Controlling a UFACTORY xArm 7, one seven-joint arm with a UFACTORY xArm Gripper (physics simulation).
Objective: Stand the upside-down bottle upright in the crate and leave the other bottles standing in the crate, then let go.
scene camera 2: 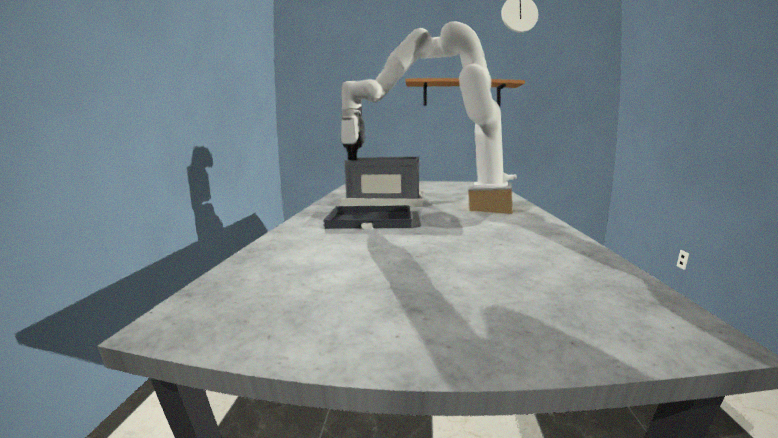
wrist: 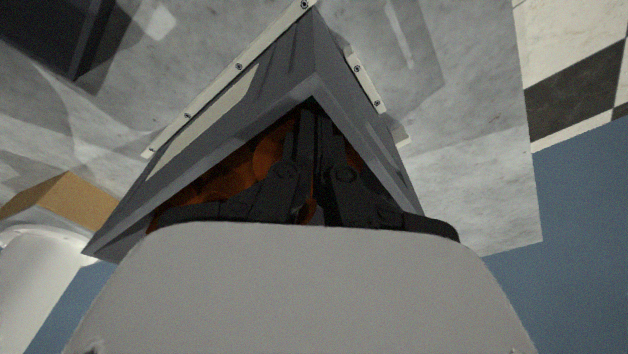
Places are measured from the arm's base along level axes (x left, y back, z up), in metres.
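Pixels of known places: gripper, fingertip midpoint: (wrist: pixel 314 132); arm's base at its link origin: (scene camera 2: pixel 490 185) (wrist: pixel 55 244).
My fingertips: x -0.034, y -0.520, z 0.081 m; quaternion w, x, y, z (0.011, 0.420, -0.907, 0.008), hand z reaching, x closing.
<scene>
For each thing: its top centre in the pictures, then the offset to it from my fingertips. "pt": a spot on its surface instead. Level surfaces: height alone.
- dark grey crate at its top centre: (wrist: pixel 255 248) (scene camera 2: pixel 383 158) dx -0.063, dy +0.113, dz +0.011 m
- low black tray at a spot on its surface: (scene camera 2: pixel 402 223) pt dx +0.324, dy +0.221, dz -0.151 m
- table at its surface level: dz -0.164 m
The dark grey crate (scene camera 2: pixel 409 182) (wrist: pixel 296 52) stands on the table with a pale label on its side. My gripper (scene camera 2: pixel 352 155) (wrist: pixel 314 132) points down at the crate's left end in the scene view. Its black fingers reach inside the rim near a corner and are shut together, with nothing between them. Orange-brown bottles (wrist: pixel 267 156) show in the shade inside the crate, beside and behind the fingers in the wrist view. The fingers and the crate walls hide much of them. I cannot tell which bottle is upside down. The bottles do not show in the scene view.
A low black tray (scene camera 2: pixel 402 223) lies on the table (scene camera 2: pixel 304 304) in front of the crate in the scene view. The brown base block (scene camera 2: pixel 489 200) (wrist: pixel 75 200) of the arm stands to the right of the crate there. A wooden shelf (scene camera 2: pixel 435 82) hangs on the back wall.
</scene>
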